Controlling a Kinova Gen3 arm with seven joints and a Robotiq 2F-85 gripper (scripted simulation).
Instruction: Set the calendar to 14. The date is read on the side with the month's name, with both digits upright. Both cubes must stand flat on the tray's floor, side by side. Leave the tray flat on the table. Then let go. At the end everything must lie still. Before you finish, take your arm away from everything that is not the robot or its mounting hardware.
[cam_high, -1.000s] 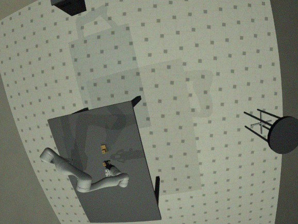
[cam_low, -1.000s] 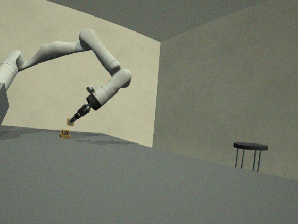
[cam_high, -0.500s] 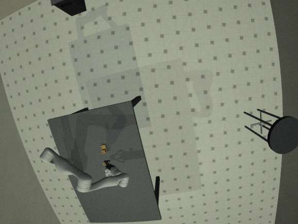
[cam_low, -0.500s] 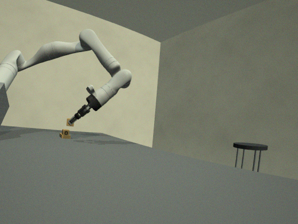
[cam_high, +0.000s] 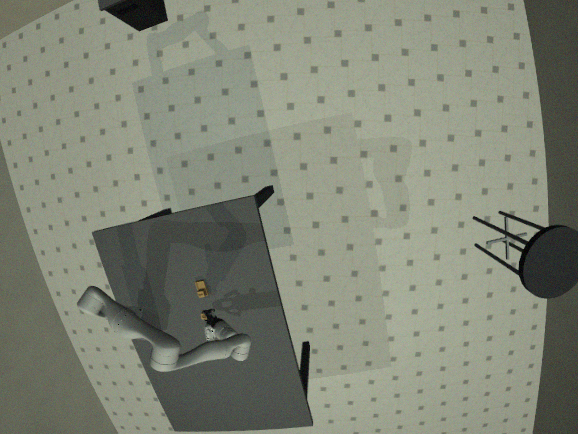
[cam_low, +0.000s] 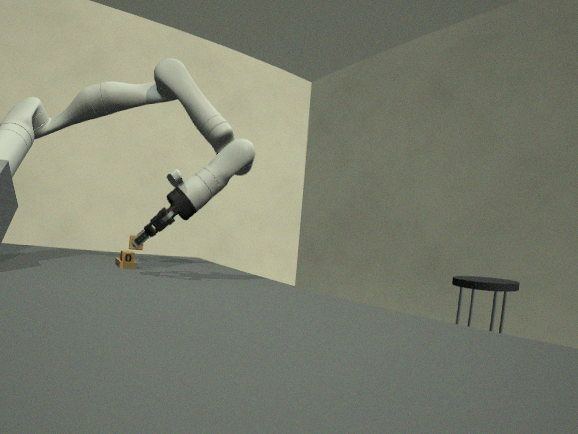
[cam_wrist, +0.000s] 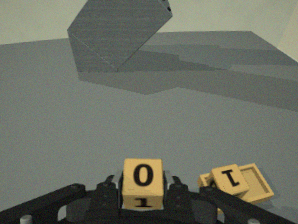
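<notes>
The wooden tray is 11 cm to the left of my hand, 7 cm below it and 1 cm behind it. The rest, counted from my hand: number cube 1 cm below, 1 cm behind.
</notes>
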